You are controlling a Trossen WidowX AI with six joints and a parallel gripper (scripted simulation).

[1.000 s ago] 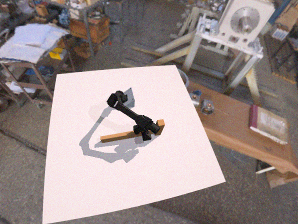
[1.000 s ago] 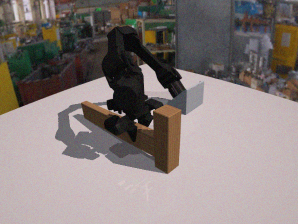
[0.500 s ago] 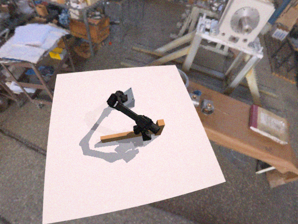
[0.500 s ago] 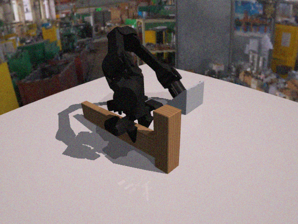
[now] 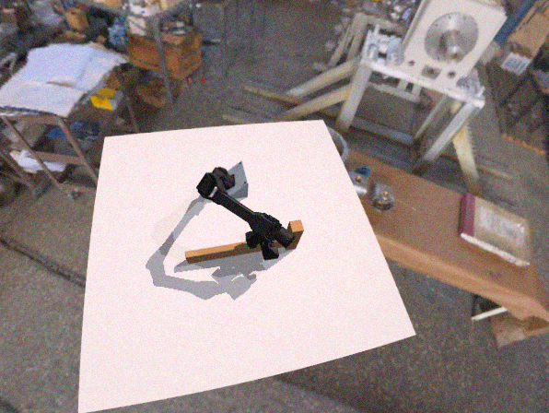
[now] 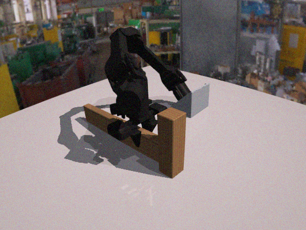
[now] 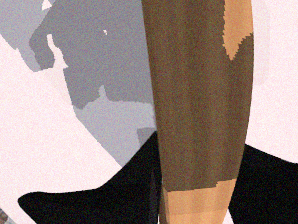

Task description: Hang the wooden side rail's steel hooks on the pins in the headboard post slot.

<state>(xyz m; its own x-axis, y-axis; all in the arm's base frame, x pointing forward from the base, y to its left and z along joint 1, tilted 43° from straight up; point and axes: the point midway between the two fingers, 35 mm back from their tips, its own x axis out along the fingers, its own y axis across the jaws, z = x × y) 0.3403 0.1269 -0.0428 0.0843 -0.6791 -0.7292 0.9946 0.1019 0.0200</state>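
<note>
Right now the wooden headboard post is 1 cm behind my gripper tip, 12 cm to the left of it and 5 cm above it.
</note>
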